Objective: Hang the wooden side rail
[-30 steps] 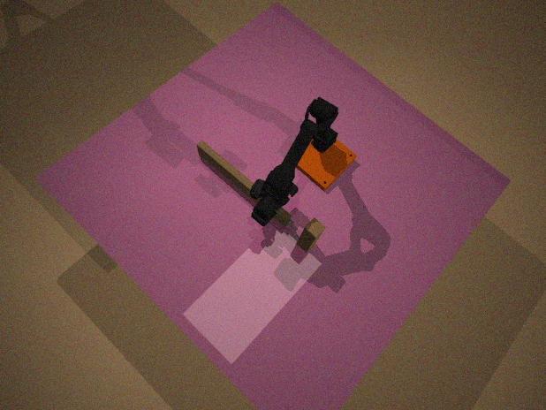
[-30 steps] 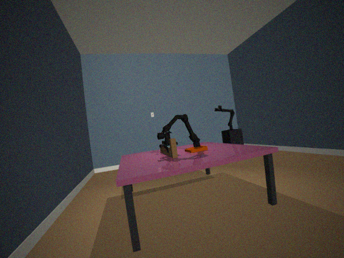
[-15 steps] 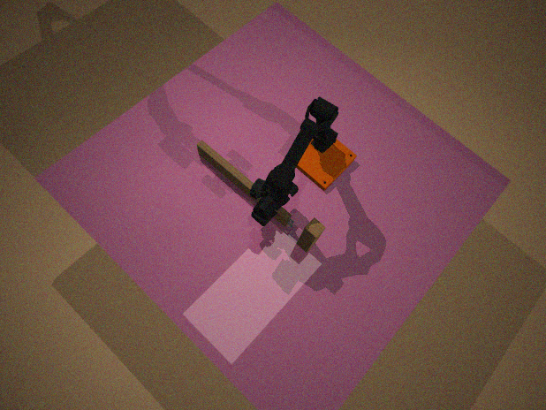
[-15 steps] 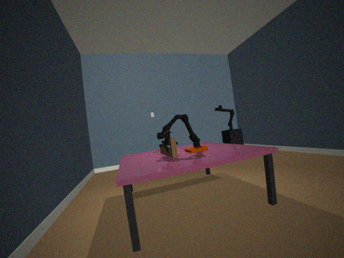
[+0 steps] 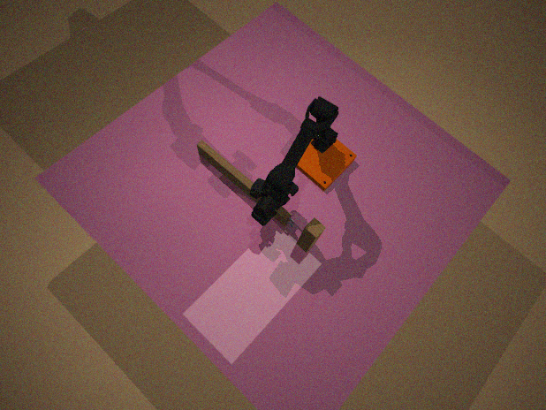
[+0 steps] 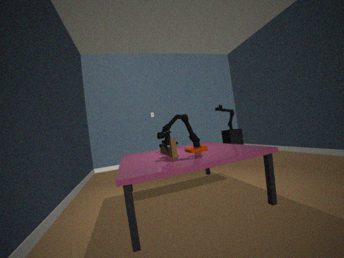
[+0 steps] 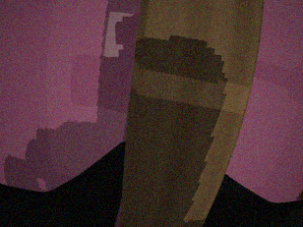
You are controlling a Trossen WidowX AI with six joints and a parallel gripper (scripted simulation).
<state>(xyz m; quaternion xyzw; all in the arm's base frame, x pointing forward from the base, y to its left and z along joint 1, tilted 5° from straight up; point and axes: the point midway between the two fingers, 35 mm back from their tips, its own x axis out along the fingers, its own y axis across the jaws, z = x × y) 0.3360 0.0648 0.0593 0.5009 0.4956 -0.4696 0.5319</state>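
Right now my gripper tip is 160 mm to the right of the headboard post and 50 mm below it.
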